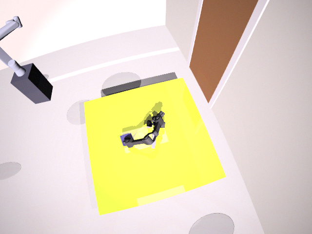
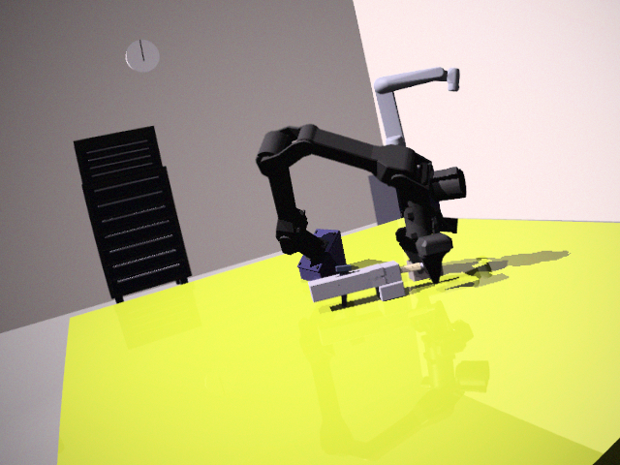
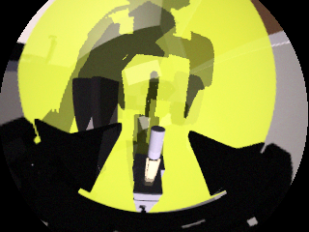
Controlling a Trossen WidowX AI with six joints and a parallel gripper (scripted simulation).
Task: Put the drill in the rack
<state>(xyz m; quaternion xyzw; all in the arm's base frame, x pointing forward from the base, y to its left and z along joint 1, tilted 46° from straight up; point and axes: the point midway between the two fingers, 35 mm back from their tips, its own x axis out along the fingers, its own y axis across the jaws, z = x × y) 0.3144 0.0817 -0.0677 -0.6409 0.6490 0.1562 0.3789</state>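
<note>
The dark rack lies 7 cm behind my gripper tip and 4 cm to the left of it. Round my gripper tip: pale grey block (14 cm to the right, 5 cm behind, 2 cm above); then dark key (16 cm to the right, 5 cm behind, 3 cm above).
</note>
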